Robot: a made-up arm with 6 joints. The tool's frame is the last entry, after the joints. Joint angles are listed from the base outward. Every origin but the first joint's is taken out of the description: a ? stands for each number. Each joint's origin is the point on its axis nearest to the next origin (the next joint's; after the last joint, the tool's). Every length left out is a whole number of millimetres.
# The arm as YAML. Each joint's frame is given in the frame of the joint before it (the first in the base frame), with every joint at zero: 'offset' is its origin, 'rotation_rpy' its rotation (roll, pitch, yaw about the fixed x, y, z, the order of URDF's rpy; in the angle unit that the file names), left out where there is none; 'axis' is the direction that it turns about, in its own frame. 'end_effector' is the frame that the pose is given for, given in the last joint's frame.
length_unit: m
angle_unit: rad
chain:
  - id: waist
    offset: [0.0, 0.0, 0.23]
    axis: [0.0, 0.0, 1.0]
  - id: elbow
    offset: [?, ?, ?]
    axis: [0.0, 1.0, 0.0]
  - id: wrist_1
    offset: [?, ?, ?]
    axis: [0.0, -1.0, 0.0]
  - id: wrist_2
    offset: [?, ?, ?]
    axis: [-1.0, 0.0, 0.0]
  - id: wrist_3
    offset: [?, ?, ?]
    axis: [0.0, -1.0, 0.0]
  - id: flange
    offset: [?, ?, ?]
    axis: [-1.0, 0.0, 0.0]
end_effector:
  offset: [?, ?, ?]
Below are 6 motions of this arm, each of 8 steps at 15 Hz.
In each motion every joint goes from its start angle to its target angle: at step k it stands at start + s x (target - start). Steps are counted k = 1, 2, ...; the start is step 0. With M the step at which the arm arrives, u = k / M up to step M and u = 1 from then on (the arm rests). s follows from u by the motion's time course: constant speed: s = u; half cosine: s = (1 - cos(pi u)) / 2; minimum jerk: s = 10 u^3 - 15 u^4 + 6 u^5.
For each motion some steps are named. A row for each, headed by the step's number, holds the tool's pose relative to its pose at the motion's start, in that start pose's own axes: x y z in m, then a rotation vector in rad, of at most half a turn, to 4 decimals.
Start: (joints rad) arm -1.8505 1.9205 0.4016 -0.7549 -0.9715 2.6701
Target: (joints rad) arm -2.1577 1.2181 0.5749 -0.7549 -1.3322 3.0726
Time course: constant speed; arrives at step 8
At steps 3, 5, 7, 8:
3: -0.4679 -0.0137 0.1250 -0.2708 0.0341 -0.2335
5: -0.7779 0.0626 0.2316 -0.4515 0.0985 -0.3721
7: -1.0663 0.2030 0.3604 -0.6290 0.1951 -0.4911
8: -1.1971 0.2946 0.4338 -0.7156 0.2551 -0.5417

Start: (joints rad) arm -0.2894 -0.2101 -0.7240 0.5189 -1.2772 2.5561
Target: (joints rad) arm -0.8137 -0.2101 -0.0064 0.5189 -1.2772 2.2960
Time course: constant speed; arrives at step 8
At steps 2, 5, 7, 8:
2: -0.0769 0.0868 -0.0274 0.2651 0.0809 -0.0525
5: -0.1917 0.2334 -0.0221 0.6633 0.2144 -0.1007
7: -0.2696 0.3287 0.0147 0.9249 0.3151 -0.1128
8: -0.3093 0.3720 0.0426 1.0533 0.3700 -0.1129

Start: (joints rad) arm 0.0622 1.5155 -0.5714 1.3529 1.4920 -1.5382
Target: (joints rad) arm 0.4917 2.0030 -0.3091 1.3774 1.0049 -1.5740
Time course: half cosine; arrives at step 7
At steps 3, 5, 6, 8:
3: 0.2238 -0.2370 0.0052 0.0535 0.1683 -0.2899
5: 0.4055 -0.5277 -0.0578 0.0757 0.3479 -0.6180
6: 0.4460 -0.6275 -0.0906 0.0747 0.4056 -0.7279
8: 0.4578 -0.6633 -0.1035 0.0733 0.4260 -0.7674

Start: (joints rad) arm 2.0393 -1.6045 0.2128 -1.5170 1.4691 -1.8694
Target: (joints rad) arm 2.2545 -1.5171 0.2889 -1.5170 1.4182 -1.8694
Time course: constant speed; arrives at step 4
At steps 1, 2, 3, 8:
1: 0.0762 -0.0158 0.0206 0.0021 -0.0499 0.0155
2: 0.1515 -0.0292 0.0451 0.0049 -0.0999 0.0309
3: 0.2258 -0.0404 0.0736 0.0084 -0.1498 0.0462
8: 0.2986 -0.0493 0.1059 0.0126 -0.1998 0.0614

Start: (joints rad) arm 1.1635 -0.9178 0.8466 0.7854 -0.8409 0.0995
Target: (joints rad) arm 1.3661 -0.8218 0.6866 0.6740 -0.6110 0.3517
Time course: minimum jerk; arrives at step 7
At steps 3, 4, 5, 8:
3: 0.1391 0.0196 -0.0716 -0.0537 -0.0267 0.1196
4: 0.2327 0.0444 -0.1242 -0.0860 -0.0535 0.2026
5: 0.3071 0.0721 -0.1688 -0.1092 -0.0808 0.2704
8: 0.3530 0.0930 -0.1976 -0.1222 -0.1006 0.3131

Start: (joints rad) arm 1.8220 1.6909 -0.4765 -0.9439 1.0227 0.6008
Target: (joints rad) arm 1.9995 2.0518 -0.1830 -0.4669 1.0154 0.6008
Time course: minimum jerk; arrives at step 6
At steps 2, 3, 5, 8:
2: 0.0596 0.0836 -0.0293 -0.0889 -0.0609 0.0781
3: 0.1402 0.1964 -0.0811 -0.2134 -0.1414 0.1867
5: 0.2644 0.3650 -0.1907 -0.4158 -0.2608 0.3622
8: 0.2737 0.3770 -0.2003 -0.4314 -0.2694 0.3757

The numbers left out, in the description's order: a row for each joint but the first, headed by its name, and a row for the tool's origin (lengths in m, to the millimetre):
elbow: 0.0 0.0 0.0
wrist_1: 0.0 0.0 1.402
wrist_2: 0.638 0.0 0.0
wrist_3: 0.0 -0.179 0.0
flange: 0.0 0.0 0.0
tool: 0.0 0.0 0.0

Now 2 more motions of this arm.
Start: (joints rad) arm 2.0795 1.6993 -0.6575 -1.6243 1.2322 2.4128
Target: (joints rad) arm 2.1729 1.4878 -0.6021 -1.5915 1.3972 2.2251
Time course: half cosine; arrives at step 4
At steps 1, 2, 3, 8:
1: -0.0189 -0.0128 -0.0185 0.0602 0.0054 -0.0410
2: -0.0660 -0.0406 -0.0653 0.2074 0.0143 -0.1385
3: -0.1151 -0.0635 -0.1150 0.3571 0.0177 -0.2340
8: -0.1359 -0.0716 -0.1365 0.4198 0.0175 -0.2728

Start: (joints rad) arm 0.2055 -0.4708 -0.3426 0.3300 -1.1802 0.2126
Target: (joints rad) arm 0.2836 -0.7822 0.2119 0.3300 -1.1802 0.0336
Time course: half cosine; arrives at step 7
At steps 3, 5, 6, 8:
3: -0.1989 -0.0214 -0.1485 0.1477 -0.3189 -0.0805
5: -0.3849 -0.0277 -0.3885 0.3112 -0.6733 -0.1337
6: -0.4340 -0.0256 -0.4833 0.3650 -0.7909 -0.1435
8: -0.4498 -0.0243 -0.5189 0.3842 -0.8330 -0.1461

